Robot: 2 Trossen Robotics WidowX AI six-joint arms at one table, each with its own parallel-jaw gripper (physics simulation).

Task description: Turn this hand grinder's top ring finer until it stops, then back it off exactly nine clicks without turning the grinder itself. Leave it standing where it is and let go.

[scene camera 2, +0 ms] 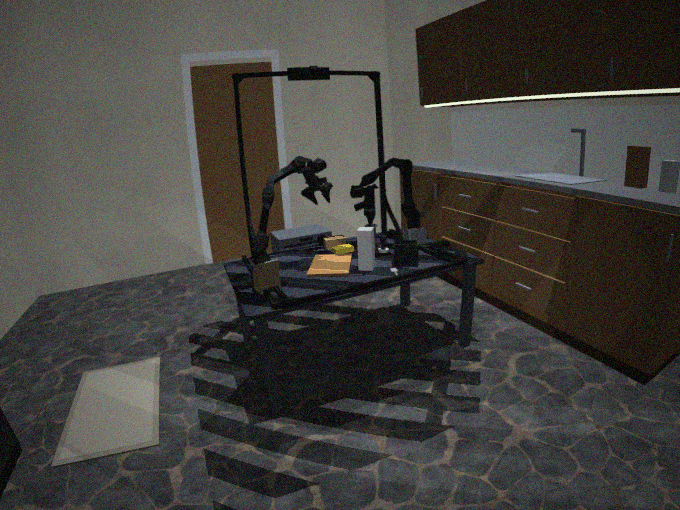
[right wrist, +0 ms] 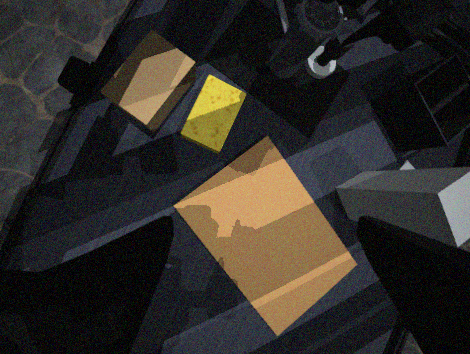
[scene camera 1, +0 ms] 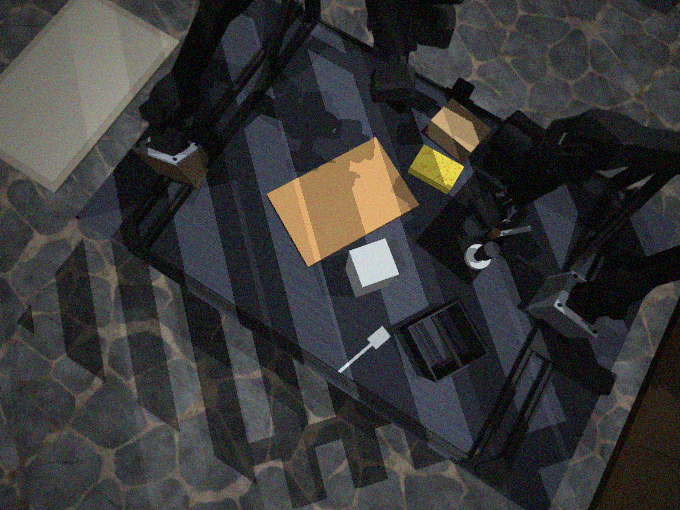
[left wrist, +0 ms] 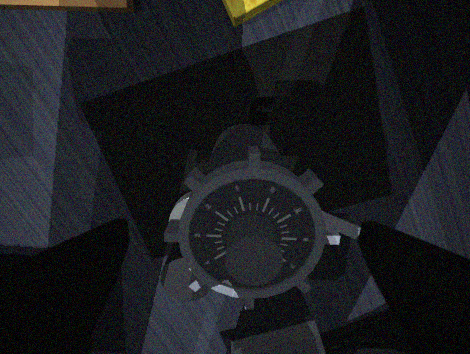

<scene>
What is the right gripper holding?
Nothing.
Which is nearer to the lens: the orange mat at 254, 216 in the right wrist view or the black tray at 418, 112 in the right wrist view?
The orange mat.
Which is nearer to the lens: the cardboard box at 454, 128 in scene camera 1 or the white box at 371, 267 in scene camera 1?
The white box.
</scene>
